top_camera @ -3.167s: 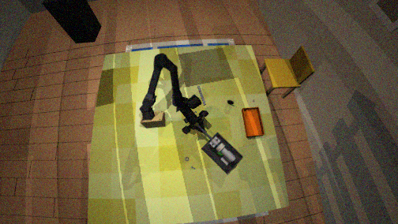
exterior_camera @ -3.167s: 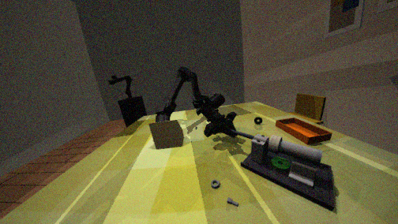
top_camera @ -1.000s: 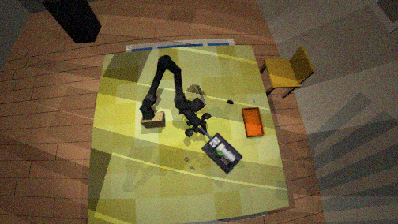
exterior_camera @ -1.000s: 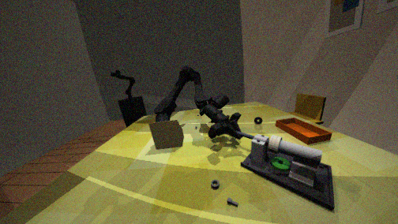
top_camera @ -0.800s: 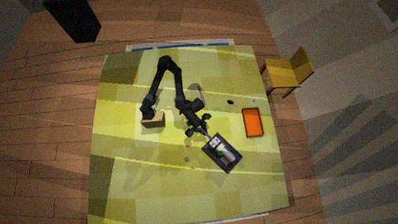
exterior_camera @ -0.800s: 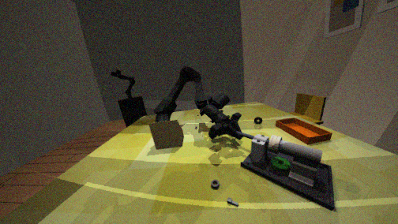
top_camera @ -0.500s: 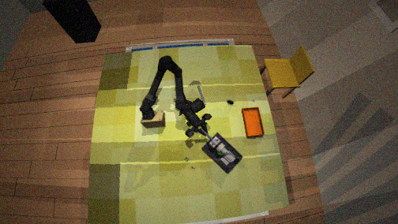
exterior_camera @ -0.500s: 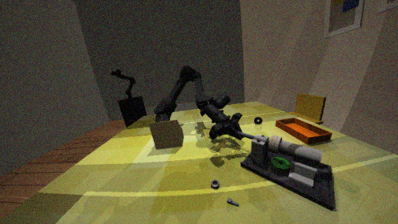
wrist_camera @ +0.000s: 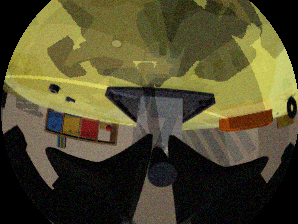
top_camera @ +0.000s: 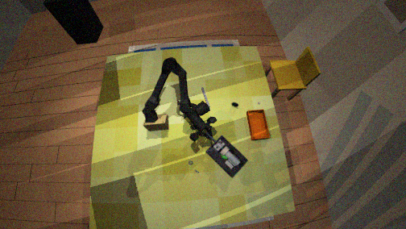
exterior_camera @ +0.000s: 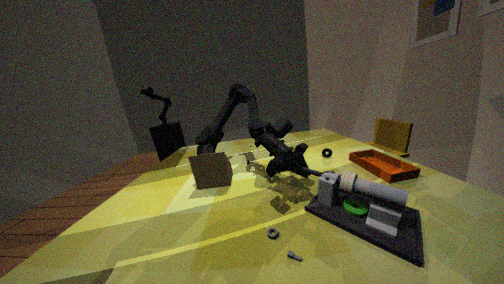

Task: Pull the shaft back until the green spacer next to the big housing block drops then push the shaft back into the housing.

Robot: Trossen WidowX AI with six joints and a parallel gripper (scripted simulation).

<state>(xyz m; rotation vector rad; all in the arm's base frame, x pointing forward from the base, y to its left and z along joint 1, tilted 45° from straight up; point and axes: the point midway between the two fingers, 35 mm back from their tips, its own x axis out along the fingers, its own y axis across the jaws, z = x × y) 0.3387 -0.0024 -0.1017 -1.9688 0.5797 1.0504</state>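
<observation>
My gripper tip is now 9 cm to the left of the green spacer, 9 cm short of it and 5 cm above it. The rest, counted from my gripper tip: orange tray (32 cm ahead, 11 cm to the left, 5 cm below); black ring (25 cm to the left, 17 cm ahead, 4 cm below).
</observation>
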